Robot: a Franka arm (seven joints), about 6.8 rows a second.
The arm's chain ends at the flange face. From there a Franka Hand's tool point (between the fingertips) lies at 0.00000 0.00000 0.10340 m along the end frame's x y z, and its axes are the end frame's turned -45 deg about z.
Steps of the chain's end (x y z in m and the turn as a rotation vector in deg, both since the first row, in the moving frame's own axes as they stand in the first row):
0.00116 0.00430 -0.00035 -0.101 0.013 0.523
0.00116 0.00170 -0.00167 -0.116 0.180 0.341
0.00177 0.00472 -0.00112 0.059 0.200 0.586
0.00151 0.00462 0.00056 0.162 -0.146 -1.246
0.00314 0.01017 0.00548 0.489 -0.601 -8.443
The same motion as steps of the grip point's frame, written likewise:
-0.00233 0.00401 -0.00035 -0.081 -0.062 0.523
-0.00030 0.00240 -0.00167 -0.209 0.045 0.341
-0.00176 0.00477 -0.00112 -0.100 0.183 0.586
-0.00218 0.00394 0.00056 0.218 0.011 -1.246
-0.00522 0.00804 0.00547 0.771 -0.079 -8.443

